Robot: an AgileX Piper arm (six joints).
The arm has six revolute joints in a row. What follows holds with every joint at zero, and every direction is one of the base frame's.
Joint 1 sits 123 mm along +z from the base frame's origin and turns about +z.
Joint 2 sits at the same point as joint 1 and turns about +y.
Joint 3 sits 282.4 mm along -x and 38.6 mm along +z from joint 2 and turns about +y.
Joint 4 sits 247.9 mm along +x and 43.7 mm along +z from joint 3 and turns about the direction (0.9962, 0, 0.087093).
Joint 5 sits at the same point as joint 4 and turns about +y.
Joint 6 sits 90.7 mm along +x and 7.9 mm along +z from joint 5 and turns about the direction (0.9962, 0, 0.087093).
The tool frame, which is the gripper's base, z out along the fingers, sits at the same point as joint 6; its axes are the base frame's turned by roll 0, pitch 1.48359 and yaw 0 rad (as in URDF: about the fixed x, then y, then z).
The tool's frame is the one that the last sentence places.
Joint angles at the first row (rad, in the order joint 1, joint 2, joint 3, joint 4, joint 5, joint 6):
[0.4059 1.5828 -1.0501 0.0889 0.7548 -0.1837]
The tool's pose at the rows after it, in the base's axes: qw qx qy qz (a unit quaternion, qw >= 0); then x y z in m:
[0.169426, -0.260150, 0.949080, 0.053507, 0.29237, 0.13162, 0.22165]
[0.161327, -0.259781, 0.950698, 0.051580, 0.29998, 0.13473, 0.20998]
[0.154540, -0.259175, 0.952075, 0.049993, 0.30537, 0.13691, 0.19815]
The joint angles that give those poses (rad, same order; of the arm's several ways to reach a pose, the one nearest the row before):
[0.4065 1.6338 -1.0704 0.0859 0.7437 -0.1815]
[0.4065 1.6812 -1.0824 0.0851 0.7252 -0.1812]
[0.4065 1.7212 -1.0855 0.0851 0.7023 -0.1811]

